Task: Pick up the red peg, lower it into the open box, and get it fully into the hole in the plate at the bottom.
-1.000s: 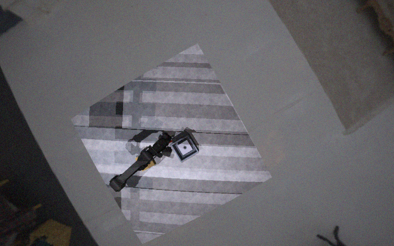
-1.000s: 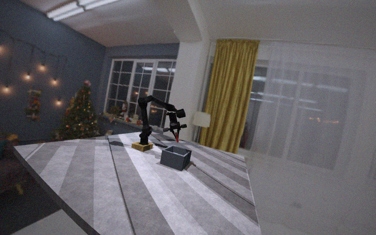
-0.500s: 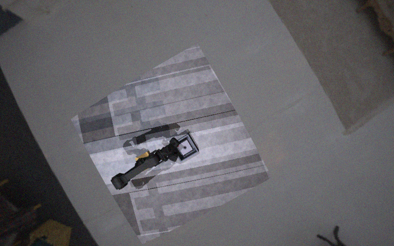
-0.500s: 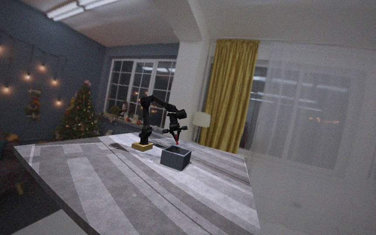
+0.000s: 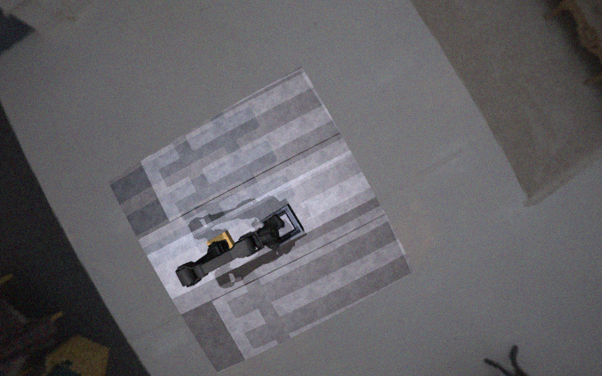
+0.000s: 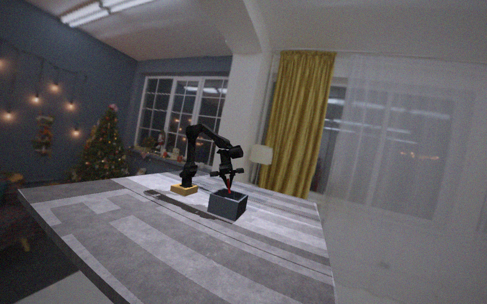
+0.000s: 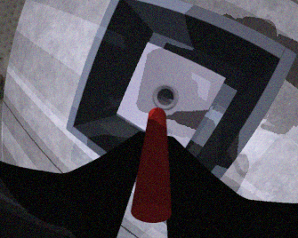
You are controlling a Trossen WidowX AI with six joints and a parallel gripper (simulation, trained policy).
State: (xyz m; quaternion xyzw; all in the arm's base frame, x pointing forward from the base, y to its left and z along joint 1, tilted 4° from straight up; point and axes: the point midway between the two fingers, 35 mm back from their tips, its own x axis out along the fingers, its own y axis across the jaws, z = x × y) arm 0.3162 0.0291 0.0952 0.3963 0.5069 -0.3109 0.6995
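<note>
Right now the red peg is 10 mm above my gripper tip. Also, from my gripper tip: dark grey box 20 mm ahead, 10 mm to the right, 100 mm below; plate 20 mm ahead, 10 mm to the right, 80 mm below.
</note>
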